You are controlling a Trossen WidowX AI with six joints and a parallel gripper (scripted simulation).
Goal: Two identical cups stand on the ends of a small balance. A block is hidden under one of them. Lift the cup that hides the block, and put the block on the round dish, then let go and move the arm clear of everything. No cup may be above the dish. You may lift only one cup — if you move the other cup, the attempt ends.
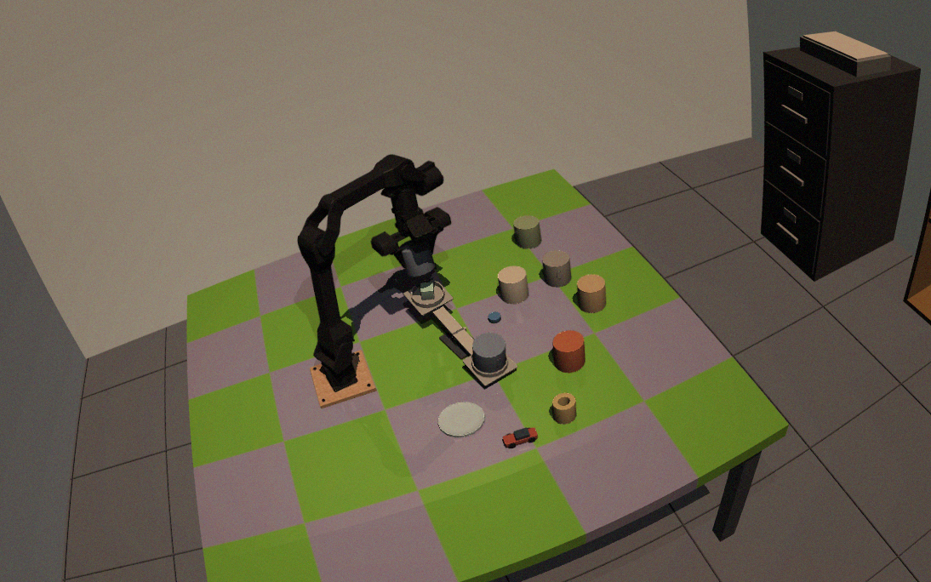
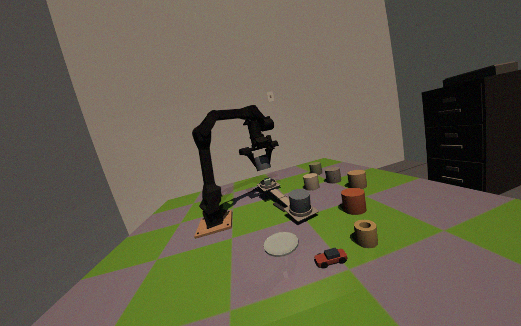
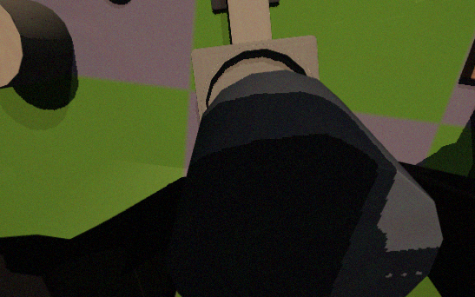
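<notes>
Right now my gripper tip is 1 cm to the left of the pale green block and 8 cm above it. Round my gripper tip: balance 1 cm ahead, 14 cm to the right, 13 cm below; then blue disc 12 cm ahead, 11 cm to the right, 17 cm below; then grey cup 2 cm ahead, 29 cm to the right, 11 cm below.
</notes>
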